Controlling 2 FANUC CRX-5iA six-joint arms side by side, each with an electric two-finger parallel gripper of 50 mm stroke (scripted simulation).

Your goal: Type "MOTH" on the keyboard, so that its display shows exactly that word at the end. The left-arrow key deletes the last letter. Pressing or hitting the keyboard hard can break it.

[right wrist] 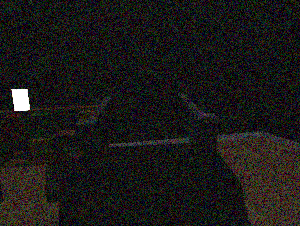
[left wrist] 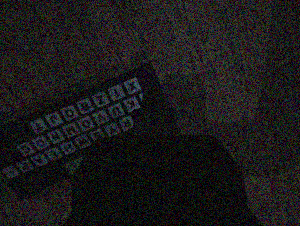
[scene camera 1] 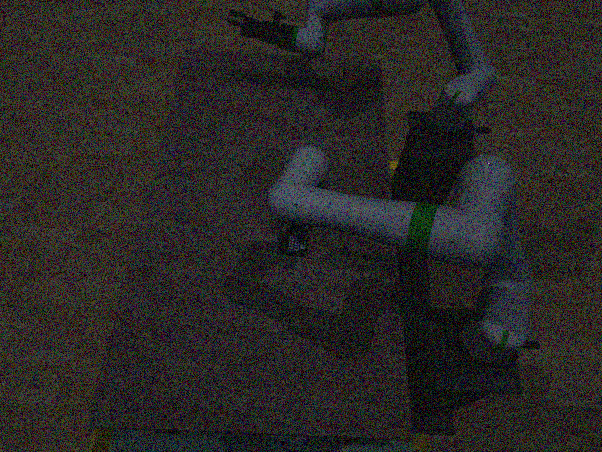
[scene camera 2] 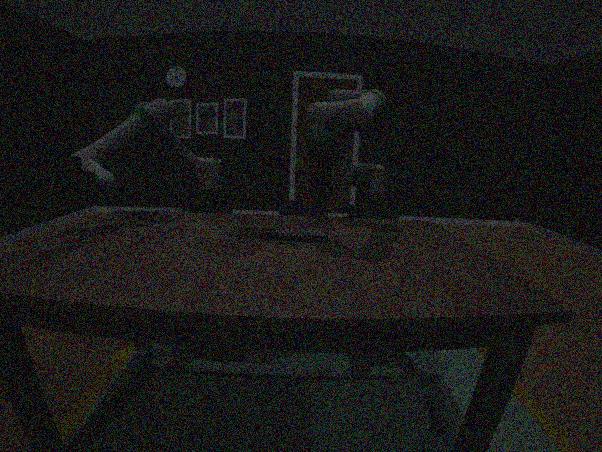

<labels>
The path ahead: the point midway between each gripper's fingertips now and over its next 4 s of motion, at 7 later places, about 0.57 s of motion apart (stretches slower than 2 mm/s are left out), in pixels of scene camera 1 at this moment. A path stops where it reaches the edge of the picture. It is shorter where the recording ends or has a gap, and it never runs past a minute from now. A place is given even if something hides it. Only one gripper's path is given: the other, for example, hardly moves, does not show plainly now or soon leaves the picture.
My right gripper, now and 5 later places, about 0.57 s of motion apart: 228, 16; 252, 17; 290, 23; 341, 24; 400, 14; 442, 3
</labels>
